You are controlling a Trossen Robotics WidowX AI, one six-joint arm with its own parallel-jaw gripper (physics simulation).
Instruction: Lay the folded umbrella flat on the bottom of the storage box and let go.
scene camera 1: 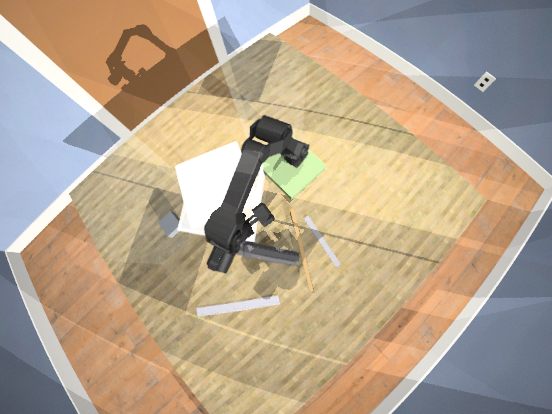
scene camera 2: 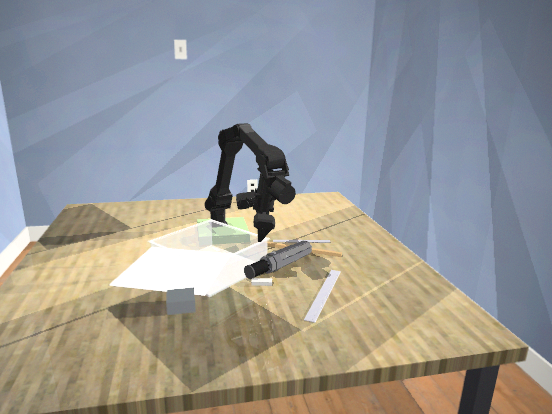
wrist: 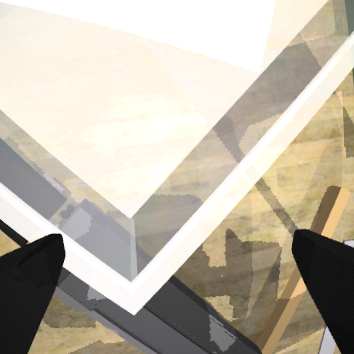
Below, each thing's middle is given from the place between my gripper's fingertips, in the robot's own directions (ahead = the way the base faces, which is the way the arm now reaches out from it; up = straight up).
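Labels:
Measured from the storage box [scene camera 2: 210,256], my gripper is 6 cm above it, 2 cm past it and 15 cm to the left of it. The thin wooden stick [wrist: 295,287] is 10 cm below my hand, 17 cm to the left of it and 7 cm behind it.

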